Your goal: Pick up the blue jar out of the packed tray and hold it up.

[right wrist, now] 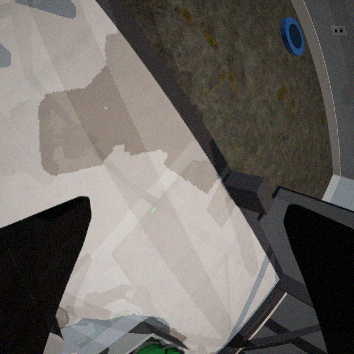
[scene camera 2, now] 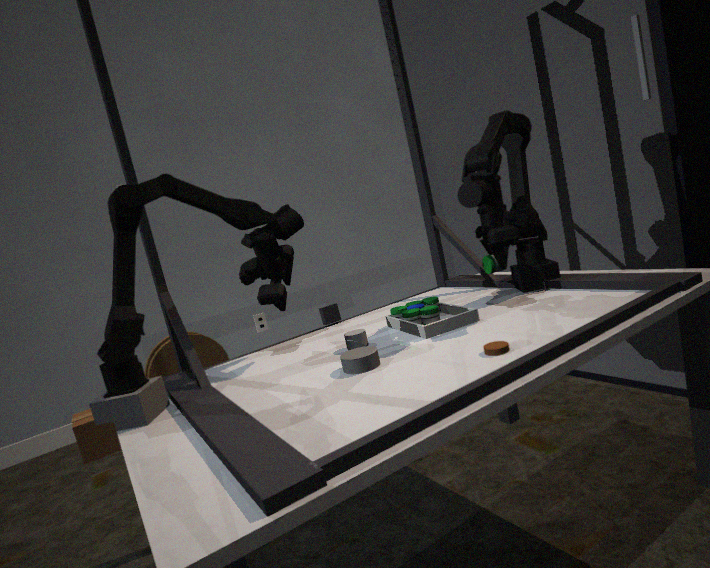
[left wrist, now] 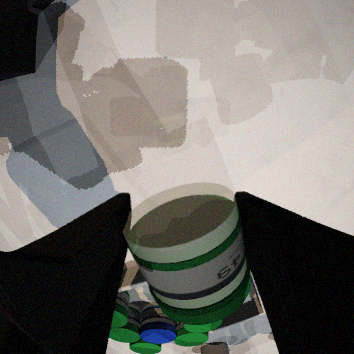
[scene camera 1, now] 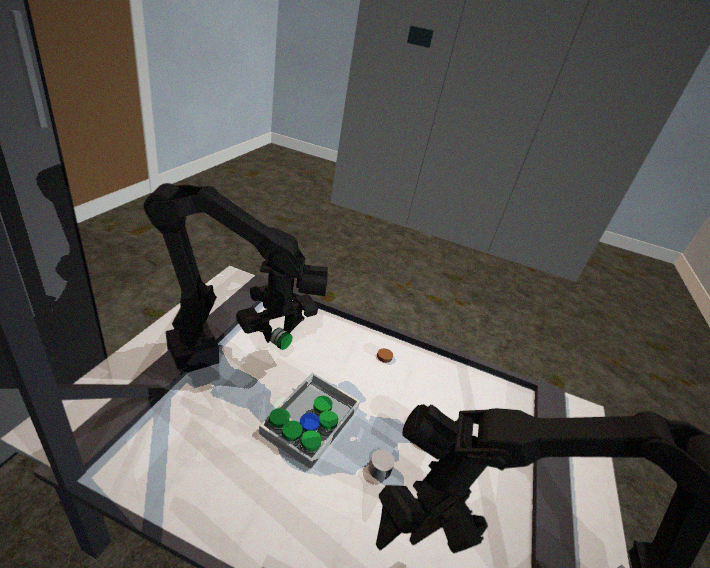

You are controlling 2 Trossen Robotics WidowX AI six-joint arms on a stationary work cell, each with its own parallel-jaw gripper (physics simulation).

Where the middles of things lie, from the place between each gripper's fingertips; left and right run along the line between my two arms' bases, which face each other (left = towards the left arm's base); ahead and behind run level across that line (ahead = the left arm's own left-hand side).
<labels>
I see my right gripper 330 mm short of the wide grey cylinder (scene camera 2: 363, 359), 110 mm above it and 40 mm to the right of it.
The wide grey cylinder lies 41 cm to the right of my left hand, 8 cm below it and 5 cm ahead of it.
</labels>
